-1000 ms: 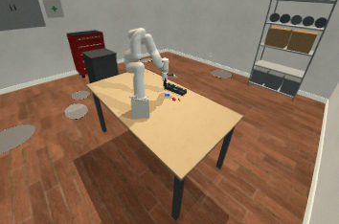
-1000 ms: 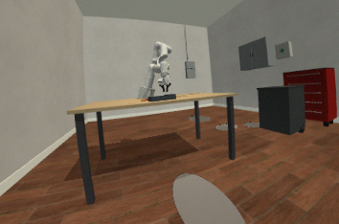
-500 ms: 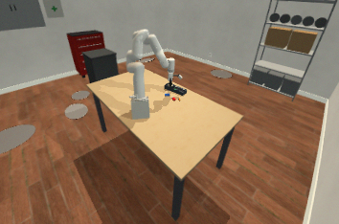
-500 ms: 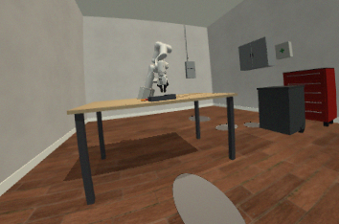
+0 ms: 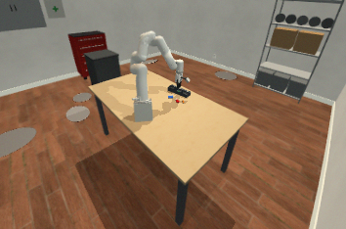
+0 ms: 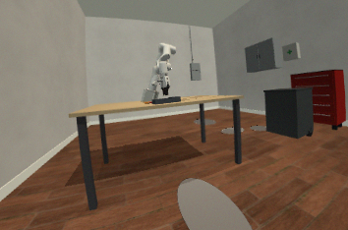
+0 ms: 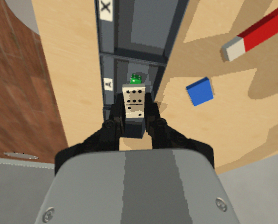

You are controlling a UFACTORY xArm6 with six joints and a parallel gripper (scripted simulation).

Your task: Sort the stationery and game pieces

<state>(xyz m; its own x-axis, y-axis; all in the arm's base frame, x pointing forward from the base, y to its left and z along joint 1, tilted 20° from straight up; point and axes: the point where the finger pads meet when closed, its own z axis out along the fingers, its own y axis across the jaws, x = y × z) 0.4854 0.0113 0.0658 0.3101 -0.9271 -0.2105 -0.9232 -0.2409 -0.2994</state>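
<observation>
My gripper is now 7 cm above the green die. Round my hand: red horseshoe magnet: 13 cm behind, 10 cm to the right, 8 cm below; white piece: 2 cm below; blue block: 13 cm behind, 1 cm to the right, 8 cm below.
</observation>
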